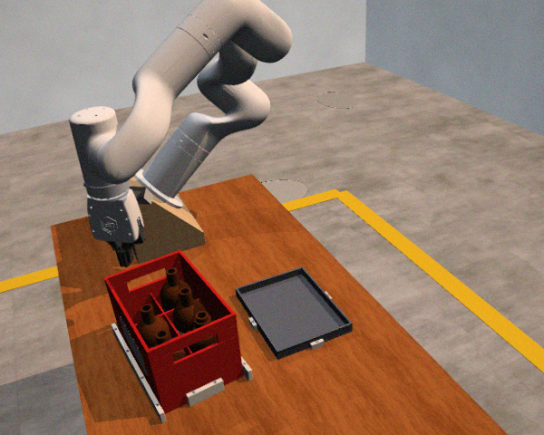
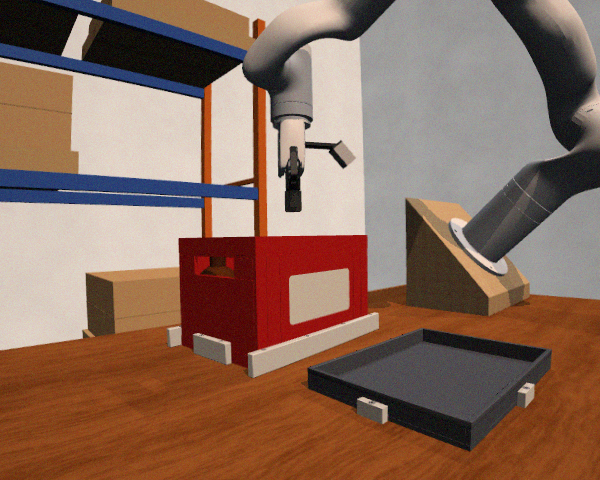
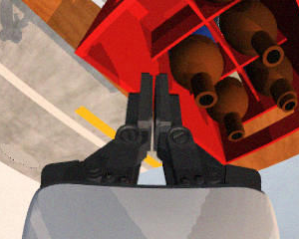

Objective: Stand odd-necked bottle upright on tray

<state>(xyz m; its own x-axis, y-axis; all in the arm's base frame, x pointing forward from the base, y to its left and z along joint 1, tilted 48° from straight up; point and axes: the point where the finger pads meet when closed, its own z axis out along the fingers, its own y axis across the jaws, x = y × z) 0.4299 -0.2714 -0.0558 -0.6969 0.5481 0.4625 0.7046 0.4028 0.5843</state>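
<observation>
Right now the red crate is 9 cm ahead of my hand, 4 cm to the left of it and 16 cm below it. From my hand the other things lie so: dark grey tray 12 cm ahead, 33 cm to the left, 23 cm below; brown bottle 18 cm ahead, 16 cm below.
</observation>
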